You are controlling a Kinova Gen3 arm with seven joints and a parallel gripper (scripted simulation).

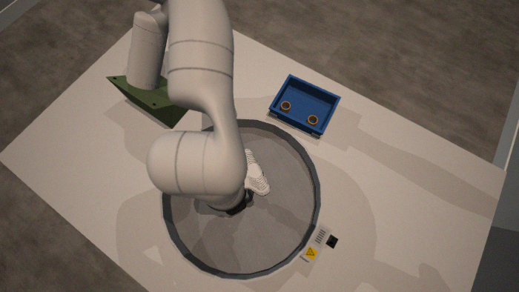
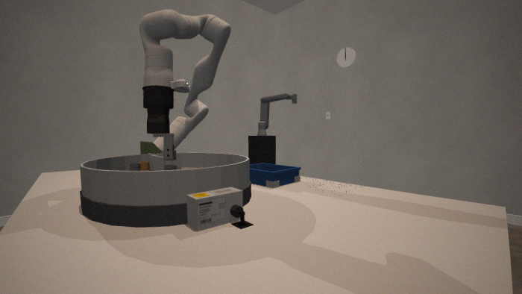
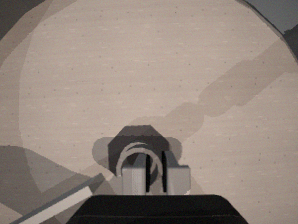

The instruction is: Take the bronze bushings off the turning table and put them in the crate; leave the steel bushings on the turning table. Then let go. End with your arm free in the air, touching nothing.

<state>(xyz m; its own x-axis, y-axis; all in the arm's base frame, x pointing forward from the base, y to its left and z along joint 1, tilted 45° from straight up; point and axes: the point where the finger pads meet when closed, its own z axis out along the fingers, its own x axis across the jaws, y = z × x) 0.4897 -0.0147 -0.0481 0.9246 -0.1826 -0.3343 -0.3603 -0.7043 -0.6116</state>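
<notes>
Right now my hand is 7 cm above the round turning table, 1 cm to the right of it and 1 cm past it. Also, from my hand: blue crate (35 cm to the left, 10 cm below, 6 cm behind).
</notes>
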